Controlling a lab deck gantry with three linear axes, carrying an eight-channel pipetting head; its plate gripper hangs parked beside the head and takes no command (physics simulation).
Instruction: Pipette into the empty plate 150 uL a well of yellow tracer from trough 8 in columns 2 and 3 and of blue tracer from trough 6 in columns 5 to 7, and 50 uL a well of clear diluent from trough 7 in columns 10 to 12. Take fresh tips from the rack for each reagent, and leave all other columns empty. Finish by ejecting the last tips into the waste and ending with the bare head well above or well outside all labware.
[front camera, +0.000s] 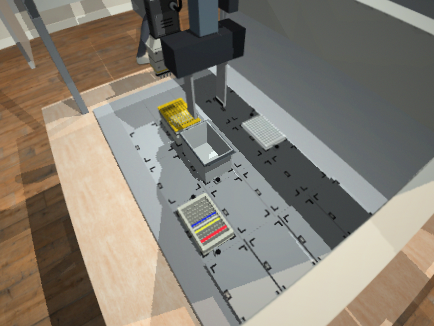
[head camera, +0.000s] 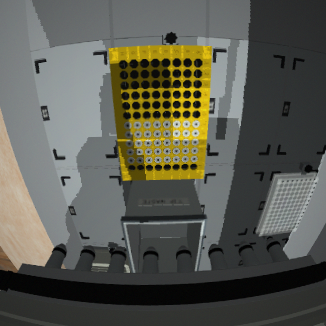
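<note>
The eight-channel head (front camera: 159, 59) (head camera: 167, 256) is high at the back left in the front view; its channel ends are bare in the head view. My plate gripper (front camera: 207, 110) hangs beside it, fingers apart with no plate between them. The yellow tip rack (front camera: 175, 116) (head camera: 206, 120) holds pale tips in several rows toward the waste; the far rows and the row nearest the waste are dark holes. The white plate (front camera: 263, 131) (head camera: 288, 205) shows no colour in its wells. The cream trough holder (front camera: 186, 223) shows blue, yellow and red strips; clear diluent cannot be made out.
The grey tip waste box (front camera: 218, 167) (head camera: 162, 193) stands tall between the rack and the trough holder. In the front view the plate lies to the right of the waste, near the dark side wall (front camera: 345, 95). A grey upright post (front camera: 55, 52) stands at the left.
</note>
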